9 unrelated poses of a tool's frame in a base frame.
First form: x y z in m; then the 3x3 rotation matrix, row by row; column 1 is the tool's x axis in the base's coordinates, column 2 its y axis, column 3 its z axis. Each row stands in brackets.
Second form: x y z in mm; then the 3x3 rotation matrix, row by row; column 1 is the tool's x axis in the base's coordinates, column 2 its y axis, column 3 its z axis. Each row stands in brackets. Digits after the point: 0 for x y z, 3 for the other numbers.
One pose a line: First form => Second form
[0.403, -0.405, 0.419], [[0.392, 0.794, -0.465], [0.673, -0.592, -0.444], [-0.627, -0.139, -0.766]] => [403, -405, 419], [[0.392, 0.794, -0.465], [0.673, -0.592, -0.444], [-0.627, -0.139, -0.766]]
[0.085, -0.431, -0.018], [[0.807, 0.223, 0.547], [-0.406, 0.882, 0.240], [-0.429, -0.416, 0.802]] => [85, -431, -18], [[0.807, 0.223, 0.547], [-0.406, 0.882, 0.240], [-0.429, -0.416, 0.802]]
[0.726, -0.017, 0.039], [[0.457, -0.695, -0.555], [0.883, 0.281, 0.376], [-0.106, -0.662, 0.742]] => [726, -17, 39], [[0.457, -0.695, -0.555], [0.883, 0.281, 0.376], [-0.106, -0.662, 0.742]]
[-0.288, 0.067, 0.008], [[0.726, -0.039, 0.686], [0.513, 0.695, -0.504], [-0.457, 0.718, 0.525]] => [-288, 67, 8], [[0.726, -0.039, 0.686], [0.513, 0.695, -0.504], [-0.457, 0.718, 0.525]]
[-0.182, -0.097, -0.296], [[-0.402, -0.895, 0.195], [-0.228, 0.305, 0.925], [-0.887, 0.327, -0.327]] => [-182, -97, -296], [[-0.402, -0.895, 0.195], [-0.228, 0.305, 0.925], [-0.887, 0.327, -0.327]]
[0.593, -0.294, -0.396], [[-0.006, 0.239, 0.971], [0.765, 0.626, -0.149], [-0.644, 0.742, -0.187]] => [593, -294, -396], [[-0.006, 0.239, 0.971], [0.765, 0.626, -0.149], [-0.644, 0.742, -0.187]]
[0.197, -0.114, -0.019], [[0.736, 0.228, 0.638], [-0.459, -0.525, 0.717], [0.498, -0.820, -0.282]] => [197, -114, -19], [[0.736, 0.228, 0.638], [-0.459, -0.525, 0.717], [0.498, -0.820, -0.282]]
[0.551, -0.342, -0.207], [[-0.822, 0.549, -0.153], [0.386, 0.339, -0.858], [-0.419, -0.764, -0.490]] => [551, -342, -207], [[-0.822, 0.549, -0.153], [0.386, 0.339, -0.858], [-0.419, -0.764, -0.490]]
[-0.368, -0.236, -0.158], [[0.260, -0.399, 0.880], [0.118, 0.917, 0.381], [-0.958, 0.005, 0.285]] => [-368, -236, -158], [[0.260, -0.399, 0.880], [0.118, 0.917, 0.381], [-0.958, 0.005, 0.285]]
